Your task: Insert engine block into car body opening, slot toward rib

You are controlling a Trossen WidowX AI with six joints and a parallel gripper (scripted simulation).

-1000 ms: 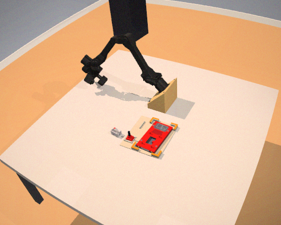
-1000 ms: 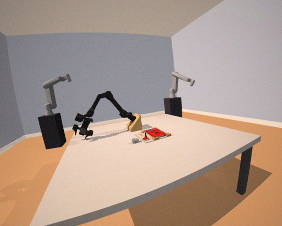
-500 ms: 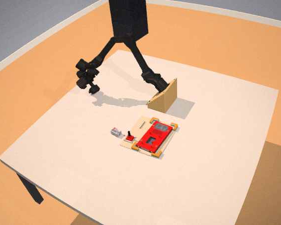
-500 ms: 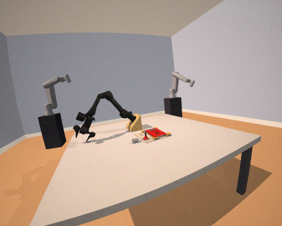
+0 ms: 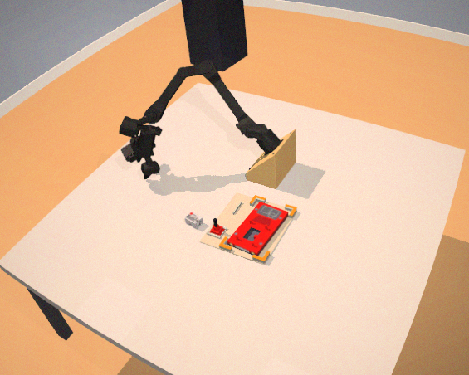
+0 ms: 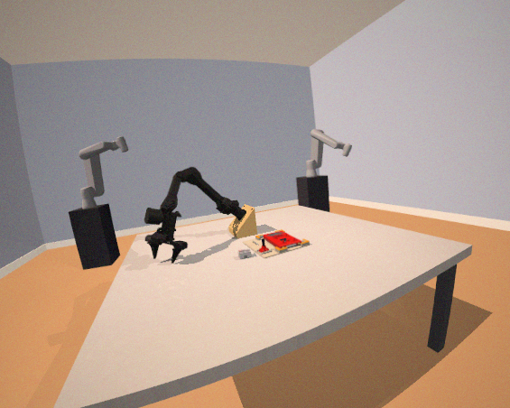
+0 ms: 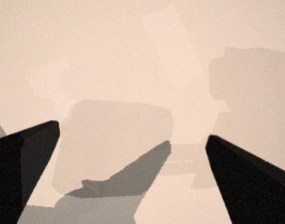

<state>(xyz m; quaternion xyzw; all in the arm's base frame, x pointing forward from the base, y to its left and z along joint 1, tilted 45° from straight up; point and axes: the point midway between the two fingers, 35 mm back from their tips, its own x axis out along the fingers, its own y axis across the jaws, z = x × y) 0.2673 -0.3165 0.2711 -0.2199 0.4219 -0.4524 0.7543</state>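
Right now my gripper tip is 35 cm to the right of the engine block and 10 cm short of it.
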